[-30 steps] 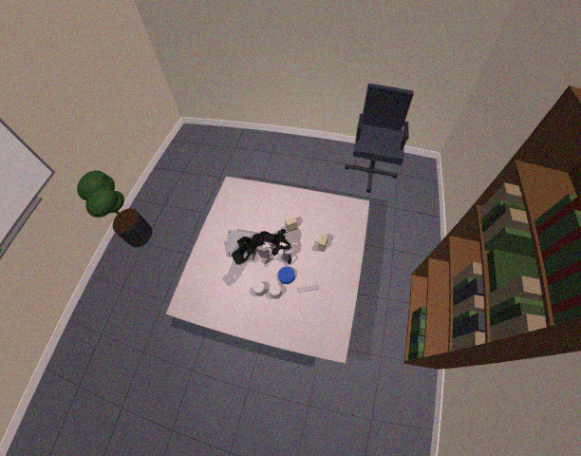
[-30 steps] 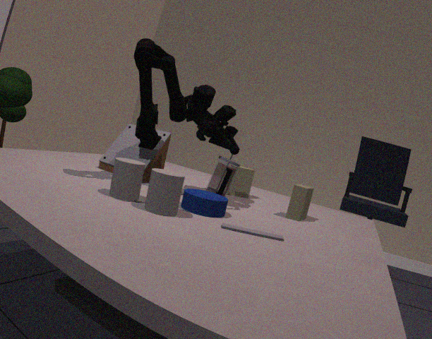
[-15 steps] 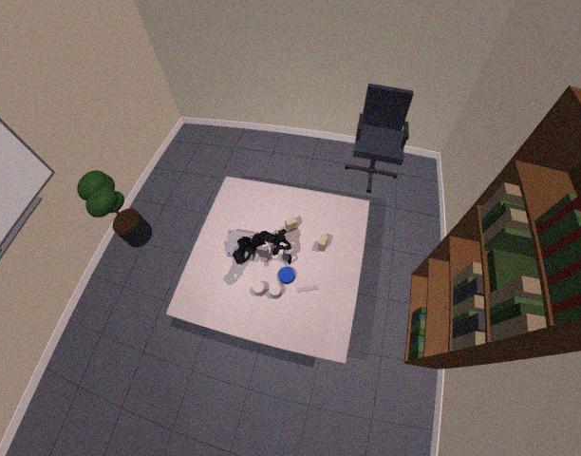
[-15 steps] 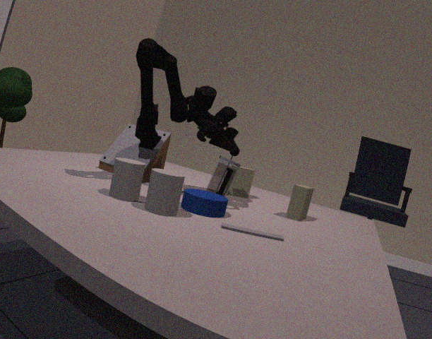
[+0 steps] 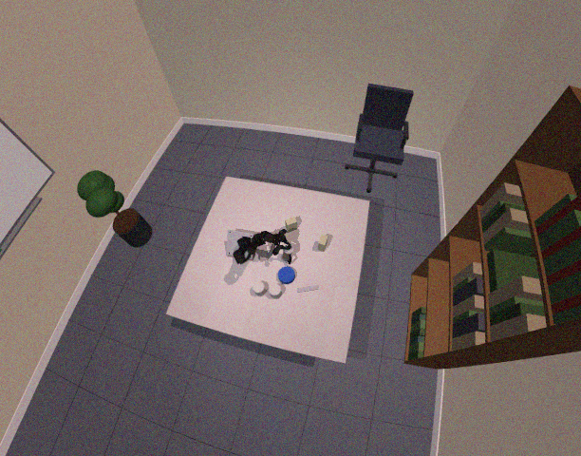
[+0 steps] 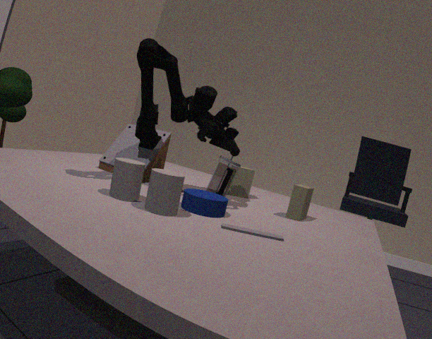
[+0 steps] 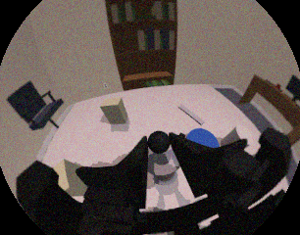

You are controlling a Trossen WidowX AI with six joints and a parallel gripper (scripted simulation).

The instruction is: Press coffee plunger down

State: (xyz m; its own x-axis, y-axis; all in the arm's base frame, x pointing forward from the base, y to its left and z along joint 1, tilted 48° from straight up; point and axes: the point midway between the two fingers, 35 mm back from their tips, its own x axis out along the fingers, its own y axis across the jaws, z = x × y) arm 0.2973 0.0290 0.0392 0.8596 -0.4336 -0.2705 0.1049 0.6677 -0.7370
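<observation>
The coffee press lies 8 cm below my gripper tip, 2 cm to the right of it and 1 cm behind it. The rest, counted from my gripper tip: blue disc: 16 cm to the right, 15 cm below.
</observation>
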